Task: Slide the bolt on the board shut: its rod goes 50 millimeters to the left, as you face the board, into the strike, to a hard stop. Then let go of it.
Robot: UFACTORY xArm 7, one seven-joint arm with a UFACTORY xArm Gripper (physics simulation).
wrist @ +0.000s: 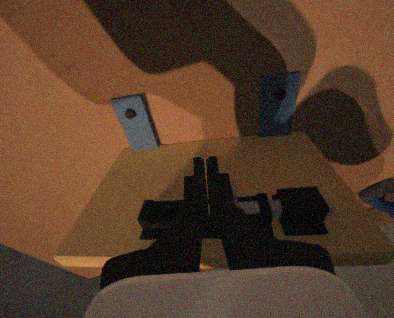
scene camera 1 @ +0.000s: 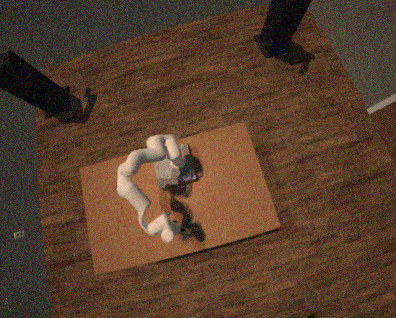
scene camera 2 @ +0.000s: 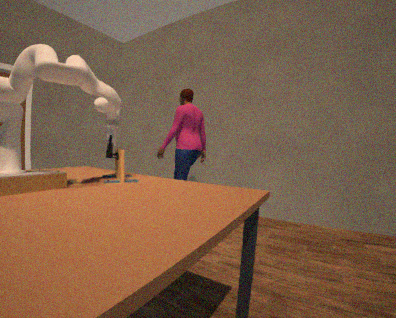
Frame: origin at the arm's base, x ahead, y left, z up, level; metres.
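Where they show: gripper, fingertip midpoint: (wrist: 205, 170) (scene camera 1: 175, 221) (scene camera 2: 109, 158); arm's base, link origin: (scene camera 2: 9, 173).
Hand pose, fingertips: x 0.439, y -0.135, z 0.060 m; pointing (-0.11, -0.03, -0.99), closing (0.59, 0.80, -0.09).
Observation:
Things, the pixels of their centre, and the offset from my fingertips. "spot": a spot on its surface instead. Level surfaces: height alone.
- upright wooden board, body centre: (wrist: 206, 186) (scene camera 2: 119, 164) (scene camera 1: 173, 227) 0.042 m ahead, 0.034 m right, 0.035 m down
- black block, surface spot: (wrist: 302, 211) spot: 0.058 m ahead, 0.042 m left, 0.021 m up
- narrow black guide, surface spot: (wrist: 265, 207) spot: 0.048 m ahead, 0.021 m left, 0.014 m up
- grey rod, body centre: (wrist: 260, 209) 0.053 m ahead, 0.014 m left, 0.011 m up
- black part, surface spot: (wrist: 162, 217) spot: 0.014 m ahead, 0.060 m right, 0.010 m up
- table, surface height: 0.115 m down
The upright wooden board (scene camera 2: 121, 166) (wrist: 165, 172) stands on blue feet. Its black bolt hardware crosses the face in the wrist view: a black block (wrist: 302, 211) at the right, a narrow black guide (wrist: 265, 207), and a grey rod (wrist: 249, 206) beside the guide. Grey also shows in the gap between guide and right block. Another black part (wrist: 162, 217) lies left of the fingers. My gripper (scene camera 2: 112, 155) (wrist: 205, 170) is shut and empty, its fingers in front of the hardware's middle. They hide the rod's middle and any knob. Contact cannot be told.
Two blue feet (wrist: 136, 125) (wrist: 292, 95) with dark holes lie on the table (scene camera 1: 240, 175) (scene camera 2: 150, 220) beyond the board. A blue and dark part (wrist: 382, 197) shows at the wrist view's right edge. A person (scene camera 2: 190, 130) in pink stands behind the table.

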